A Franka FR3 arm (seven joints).
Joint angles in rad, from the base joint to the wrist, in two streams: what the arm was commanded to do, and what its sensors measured. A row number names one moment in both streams.
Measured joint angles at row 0:
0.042, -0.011, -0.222, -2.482, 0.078, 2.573, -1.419
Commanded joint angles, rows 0 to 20:
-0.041, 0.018, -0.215, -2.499, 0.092, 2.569, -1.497
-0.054, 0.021, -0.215, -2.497, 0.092, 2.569, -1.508
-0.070, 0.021, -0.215, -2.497, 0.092, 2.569, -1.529
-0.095, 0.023, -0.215, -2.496, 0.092, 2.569, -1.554
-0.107, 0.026, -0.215, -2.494, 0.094, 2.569, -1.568
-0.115, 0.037, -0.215, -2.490, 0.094, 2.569, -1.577
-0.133, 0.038, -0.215, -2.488, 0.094, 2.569, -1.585
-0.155, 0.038, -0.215, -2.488, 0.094, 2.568, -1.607
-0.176, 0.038, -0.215, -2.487, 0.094, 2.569, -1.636
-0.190, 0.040, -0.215, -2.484, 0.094, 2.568, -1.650
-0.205, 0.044, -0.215, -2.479, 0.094, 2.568, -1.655
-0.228, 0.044, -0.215, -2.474, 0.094, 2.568, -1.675
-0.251, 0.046, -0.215, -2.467, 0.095, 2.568, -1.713
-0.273, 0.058, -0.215, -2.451, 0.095, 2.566, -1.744
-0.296, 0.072, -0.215, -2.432, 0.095, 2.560, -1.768
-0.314, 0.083, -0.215, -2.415, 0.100, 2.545, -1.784
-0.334, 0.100, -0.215, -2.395, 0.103, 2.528, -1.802
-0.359, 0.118, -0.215, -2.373, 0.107, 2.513, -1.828
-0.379, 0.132, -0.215, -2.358, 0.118, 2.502, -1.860
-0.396, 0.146, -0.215, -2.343, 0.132, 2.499, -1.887
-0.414, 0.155, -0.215, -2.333, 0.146, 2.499, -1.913
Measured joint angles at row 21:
-0.341, 0.055, -0.221, -2.395, 0.106, 2.526, -1.827
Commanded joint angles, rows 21 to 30:
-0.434, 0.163, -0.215, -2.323, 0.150, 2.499, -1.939
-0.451, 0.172, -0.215, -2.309, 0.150, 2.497, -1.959
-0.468, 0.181, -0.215, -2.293, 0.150, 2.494, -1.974
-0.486, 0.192, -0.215, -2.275, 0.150, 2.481, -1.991
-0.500, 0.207, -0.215, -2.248, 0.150, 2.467, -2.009
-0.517, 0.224, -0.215, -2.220, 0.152, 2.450, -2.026
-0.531, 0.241, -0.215, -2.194, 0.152, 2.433, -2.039
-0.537, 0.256, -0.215, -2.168, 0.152, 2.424, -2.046
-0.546, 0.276, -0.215, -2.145, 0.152, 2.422, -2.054
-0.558, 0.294, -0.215, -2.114, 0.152, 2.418, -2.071
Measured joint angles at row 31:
-0.513, 0.181, -0.221, -2.215, 0.139, 2.445, -2.024
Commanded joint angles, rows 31 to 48:
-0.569, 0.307, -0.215, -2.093, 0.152, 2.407, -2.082
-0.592, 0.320, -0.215, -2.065, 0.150, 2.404, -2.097
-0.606, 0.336, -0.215, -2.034, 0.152, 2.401, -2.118
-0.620, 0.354, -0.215, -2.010, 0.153, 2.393, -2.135
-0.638, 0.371, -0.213, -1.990, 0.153, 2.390, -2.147
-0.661, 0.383, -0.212, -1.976, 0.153, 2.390, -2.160
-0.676, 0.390, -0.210, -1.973, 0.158, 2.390, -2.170
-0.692, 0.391, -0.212, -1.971, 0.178, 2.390, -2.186
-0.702, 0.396, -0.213, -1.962, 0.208, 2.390, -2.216
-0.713, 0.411, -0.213, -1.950, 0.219, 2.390, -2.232
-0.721, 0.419, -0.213, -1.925, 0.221, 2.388, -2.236
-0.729, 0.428, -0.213, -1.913, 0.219, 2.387, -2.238
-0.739, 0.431, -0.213, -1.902, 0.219, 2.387, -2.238
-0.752, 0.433, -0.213, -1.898, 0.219, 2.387, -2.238
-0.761, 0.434, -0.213, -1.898, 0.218, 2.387, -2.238
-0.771, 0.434, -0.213, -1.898, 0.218, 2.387, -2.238
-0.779, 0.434, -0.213, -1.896, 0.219, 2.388, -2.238
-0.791, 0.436, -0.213, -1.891, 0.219, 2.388, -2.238
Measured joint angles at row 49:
-0.744, 0.387, -0.220, -1.926, 0.206, 2.401, -2.218
